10 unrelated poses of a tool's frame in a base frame.
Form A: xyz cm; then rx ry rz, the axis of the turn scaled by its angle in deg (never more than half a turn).
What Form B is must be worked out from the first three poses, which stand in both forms.
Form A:
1: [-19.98 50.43 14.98 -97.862 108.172 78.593]
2: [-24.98 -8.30 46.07 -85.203 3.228 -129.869]
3: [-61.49 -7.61 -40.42 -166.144 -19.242 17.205]
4: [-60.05 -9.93 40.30 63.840 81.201 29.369]
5: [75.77 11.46 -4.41 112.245 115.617 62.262]
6: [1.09 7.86 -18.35 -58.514 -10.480 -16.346]
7: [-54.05 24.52 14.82 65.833 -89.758 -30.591]
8: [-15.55 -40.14 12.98 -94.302 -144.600 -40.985]
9: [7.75 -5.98 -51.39 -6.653 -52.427 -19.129]
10: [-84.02 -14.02 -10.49 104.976 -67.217 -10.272]
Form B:
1: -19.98 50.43 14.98; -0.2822 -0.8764 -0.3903; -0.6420 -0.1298 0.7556; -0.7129 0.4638 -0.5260
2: -24.98 -8.30 46.07; -0.3348 0.3268 0.8838; -0.3703 -0.9081 0.1955; 0.8665 -0.2618 0.4250
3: -61.49 -7.61 -40.42; 0.9534 0.2027 -0.2236; 0.2448 -0.9527 0.1800; -0.1765 -0.2263 -0.9579
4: -60.05 -9.93 40.30; 0.1602 0.3229 0.9328; 0.8449 0.4438 -0.2987; -0.5104 0.8359 -0.2017
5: 75.77 11.46 -4.41; -0.1510 0.8208 0.5509; 0.9117 -0.0997 0.3985; 0.3820 0.5625 -0.7332
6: 1.09 7.86 -18.35; 0.9479 0.3181 -0.0174; -0.1486 0.4900 0.8590; 0.2818 -0.8116 0.5118
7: -54.05 24.52 14.82; 0.0354 -0.3946 -0.9182; -0.8732 0.4347 -0.2204; 0.4861 0.8095 -0.3292
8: -15.55 -40.14 12.98; -0.4343 0.8762 0.2089; 0.8555 0.3287 0.4001; 0.2819 0.3525 -0.8923
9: 7.75 -5.98 -51.39; 0.5625 0.3318 -0.7573; -0.2338 0.9424 0.2393; 0.7931 0.0425 0.6077
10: -84.02 -14.02 -10.49; 0.5346 -0.6430 -0.5484; -0.7775 -0.1199 -0.6174; 0.3313 0.7564 -0.5640
